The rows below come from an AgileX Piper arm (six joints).
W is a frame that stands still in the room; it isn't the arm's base.
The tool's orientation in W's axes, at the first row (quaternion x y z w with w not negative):
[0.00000 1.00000 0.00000 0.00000]
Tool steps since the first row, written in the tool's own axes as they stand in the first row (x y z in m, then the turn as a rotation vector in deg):
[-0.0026 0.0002 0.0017 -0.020 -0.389 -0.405]
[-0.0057 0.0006 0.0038 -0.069 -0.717 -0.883]
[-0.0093 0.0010 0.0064 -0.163 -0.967 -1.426]
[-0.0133 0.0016 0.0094 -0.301 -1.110 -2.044]
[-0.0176 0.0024 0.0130 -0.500 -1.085 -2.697]
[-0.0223 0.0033 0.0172 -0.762 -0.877 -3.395]
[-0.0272 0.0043 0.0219 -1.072 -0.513 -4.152]
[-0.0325 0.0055 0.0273 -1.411 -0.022 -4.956]
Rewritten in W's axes. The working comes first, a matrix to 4 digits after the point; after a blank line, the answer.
The tool's axes in the first row as the columns of a matrix, in W's axes (used below as rounded here):
[-1.0000 0.0000 0.0000]
[0.0000 1.0000 0.0000]
[0.0000 0.0000 -1.0000]

[0.0026 0.0002 -0.0017 0.020 -0.389 0.405]
[0.0057 0.0006 -0.0038 0.069 -0.717 0.883]
[0.0093 0.0010 -0.0064 0.163 -0.967 1.426]
[0.0133 0.0016 -0.0094 0.301 -1.110 2.044]
[0.0176 0.0024 -0.0130 0.500 -1.085 2.697]
[0.0223 0.0033 -0.0172 0.762 -0.877 3.395]
[0.0272 0.0043 -0.0219 1.072 -0.513 4.152]
[0.0325 0.0055 -0.0273 1.411 -0.022 4.956]

